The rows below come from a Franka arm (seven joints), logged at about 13 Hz.
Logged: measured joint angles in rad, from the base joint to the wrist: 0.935, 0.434, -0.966, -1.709, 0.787, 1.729, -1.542; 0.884, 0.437, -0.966, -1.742, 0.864, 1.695, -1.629; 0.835, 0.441, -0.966, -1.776, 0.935, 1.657, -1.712; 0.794, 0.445, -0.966, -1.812, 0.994, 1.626, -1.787; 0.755, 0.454, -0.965, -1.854, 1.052, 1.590, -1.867; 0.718, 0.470, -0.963, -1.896, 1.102, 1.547, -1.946; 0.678, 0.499, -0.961, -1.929, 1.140, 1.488, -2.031; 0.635, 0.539, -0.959, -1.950, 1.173, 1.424, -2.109; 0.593, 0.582, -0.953, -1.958, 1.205, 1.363, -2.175
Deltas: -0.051, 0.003, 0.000, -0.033, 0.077, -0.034, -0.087; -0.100, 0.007, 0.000, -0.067, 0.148, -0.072, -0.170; -0.141, 0.011, 0.000, -0.103, 0.207, -0.103, -0.245; -0.180, 0.020, 0.001, -0.145, 0.265, -0.139, -0.325; -0.217, 0.036, 0.003, -0.187, 0.315, -0.182, -0.404; -0.257, 0.065, 0.005, -0.220, 0.353, -0.241, -0.489; -0.300, 0.105, 0.007, -0.241, 0.386, -0.305, -0.567; -0.342, 0.148, 0.013, -0.249, 0.418, -0.366, -0.633
